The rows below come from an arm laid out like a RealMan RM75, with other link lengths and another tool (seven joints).
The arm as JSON. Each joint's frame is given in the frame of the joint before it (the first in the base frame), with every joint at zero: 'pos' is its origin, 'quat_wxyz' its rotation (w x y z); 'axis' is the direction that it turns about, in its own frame. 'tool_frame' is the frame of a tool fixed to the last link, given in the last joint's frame.
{
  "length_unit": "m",
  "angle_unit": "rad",
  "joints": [
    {
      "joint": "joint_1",
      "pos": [
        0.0,
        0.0,
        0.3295
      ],
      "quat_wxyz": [
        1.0,
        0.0,
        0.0,
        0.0
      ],
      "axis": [
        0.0,
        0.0,
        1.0
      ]
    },
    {
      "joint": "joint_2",
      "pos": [
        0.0,
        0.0,
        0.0
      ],
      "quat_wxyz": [
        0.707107,
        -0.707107,
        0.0,
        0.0
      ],
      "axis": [
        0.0,
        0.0,
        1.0
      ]
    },
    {
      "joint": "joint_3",
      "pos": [
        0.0,
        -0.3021,
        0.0
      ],
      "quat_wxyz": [
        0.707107,
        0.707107,
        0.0,
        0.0
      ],
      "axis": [
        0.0,
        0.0,
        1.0
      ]
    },
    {
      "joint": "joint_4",
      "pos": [
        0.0,
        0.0,
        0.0
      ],
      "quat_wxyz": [
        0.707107,
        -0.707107,
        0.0,
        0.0
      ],
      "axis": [
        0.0,
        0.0,
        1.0
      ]
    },
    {
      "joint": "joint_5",
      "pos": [
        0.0,
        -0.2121,
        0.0
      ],
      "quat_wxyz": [
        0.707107,
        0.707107,
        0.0,
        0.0
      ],
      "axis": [
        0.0,
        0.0,
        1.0
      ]
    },
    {
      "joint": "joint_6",
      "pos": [
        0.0,
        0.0,
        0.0
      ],
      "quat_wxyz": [
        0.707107,
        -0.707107,
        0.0,
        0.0
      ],
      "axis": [
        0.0,
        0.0,
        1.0
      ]
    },
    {
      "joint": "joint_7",
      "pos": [
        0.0,
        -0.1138,
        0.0
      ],
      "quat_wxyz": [
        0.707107,
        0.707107,
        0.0,
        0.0
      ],
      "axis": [
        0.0,
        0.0,
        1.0
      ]
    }
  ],
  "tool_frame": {
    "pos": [
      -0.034,
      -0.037,
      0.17
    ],
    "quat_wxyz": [
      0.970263,
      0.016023,
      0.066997,
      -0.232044
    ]
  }
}
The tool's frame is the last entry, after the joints.
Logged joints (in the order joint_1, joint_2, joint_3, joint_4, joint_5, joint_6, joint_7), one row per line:
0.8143 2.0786 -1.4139 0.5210 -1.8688 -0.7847 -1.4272
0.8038 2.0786 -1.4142 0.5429 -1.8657 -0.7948 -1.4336
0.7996 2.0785 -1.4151 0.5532 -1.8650 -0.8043 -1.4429
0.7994 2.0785 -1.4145 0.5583 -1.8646 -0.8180 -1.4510
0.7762 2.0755 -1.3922 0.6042 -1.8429 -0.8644 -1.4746
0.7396 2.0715 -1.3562 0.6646 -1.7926 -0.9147 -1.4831
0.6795 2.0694 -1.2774 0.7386 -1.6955 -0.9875 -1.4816
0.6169 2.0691 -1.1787 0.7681 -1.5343 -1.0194 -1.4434
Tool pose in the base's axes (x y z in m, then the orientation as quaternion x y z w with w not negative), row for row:
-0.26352 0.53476 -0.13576 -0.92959 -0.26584 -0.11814 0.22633
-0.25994 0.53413 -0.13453 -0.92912 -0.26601 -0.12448 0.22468
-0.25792 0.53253 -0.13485 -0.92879 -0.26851 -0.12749 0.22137
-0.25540 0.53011 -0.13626 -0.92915 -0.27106 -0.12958 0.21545
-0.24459 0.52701 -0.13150 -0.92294 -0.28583 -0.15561 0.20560
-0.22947 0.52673 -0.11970 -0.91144 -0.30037 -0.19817 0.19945
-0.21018 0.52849 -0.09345 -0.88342 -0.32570 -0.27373 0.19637
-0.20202 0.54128 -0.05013 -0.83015 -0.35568 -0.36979 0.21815
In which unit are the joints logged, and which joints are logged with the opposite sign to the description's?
The joints are logged in radians. Opposite sign: joint_1, joint_2, joint_3, joint_5, joint_6.
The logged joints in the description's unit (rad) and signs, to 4 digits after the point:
-0.8143 -2.0786 1.4139 0.5210 1.8688 0.7847 -1.4272
-0.8038 -2.0786 1.4142 0.5429 1.8657 0.7948 -1.4336
-0.7996 -2.0785 1.4151 0.5532 1.8650 0.8043 -1.4429
-0.7994 -2.0785 1.4145 0.5583 1.8646 0.8180 -1.4510
-0.7762 -2.0755 1.3922 0.6042 1.8429 0.8644 -1.4746
-0.7396 -2.0715 1.3562 0.6646 1.7926 0.9147 -1.4831
-0.6795 -2.0694 1.2774 0.7386 1.6955 0.9875 -1.4816
-0.6169 -2.0691 1.1787 0.7681 1.5343 1.0194 -1.4434

